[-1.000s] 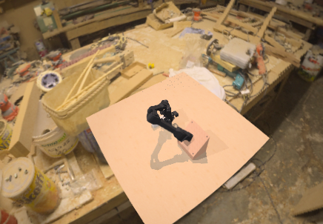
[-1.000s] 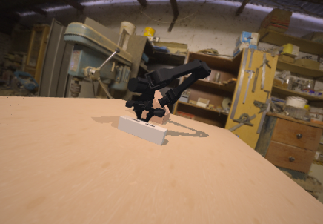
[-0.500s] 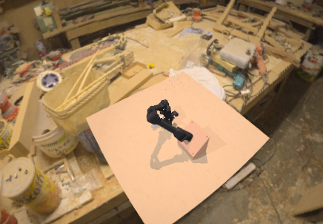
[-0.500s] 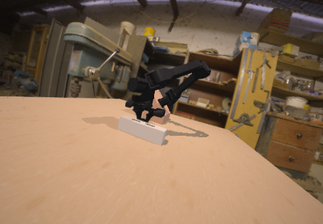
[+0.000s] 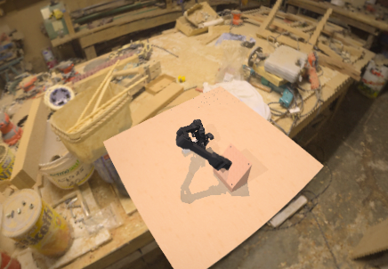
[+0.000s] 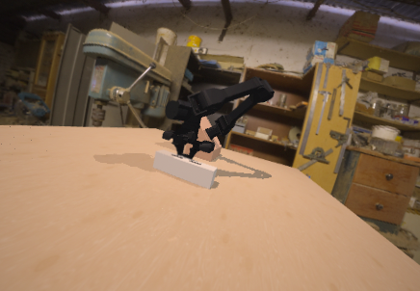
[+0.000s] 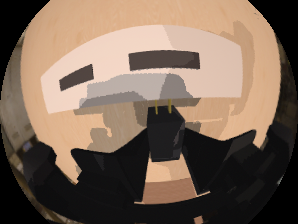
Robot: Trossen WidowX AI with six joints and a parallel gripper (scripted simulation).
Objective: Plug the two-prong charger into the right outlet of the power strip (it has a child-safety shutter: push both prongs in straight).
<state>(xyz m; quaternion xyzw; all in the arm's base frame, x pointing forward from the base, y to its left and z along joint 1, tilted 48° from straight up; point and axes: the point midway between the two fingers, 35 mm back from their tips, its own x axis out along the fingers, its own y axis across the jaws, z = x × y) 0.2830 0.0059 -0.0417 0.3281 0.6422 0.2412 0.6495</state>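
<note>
My gripper tip is 2 cm short of the two-prong charger and 1 cm below it.
</note>
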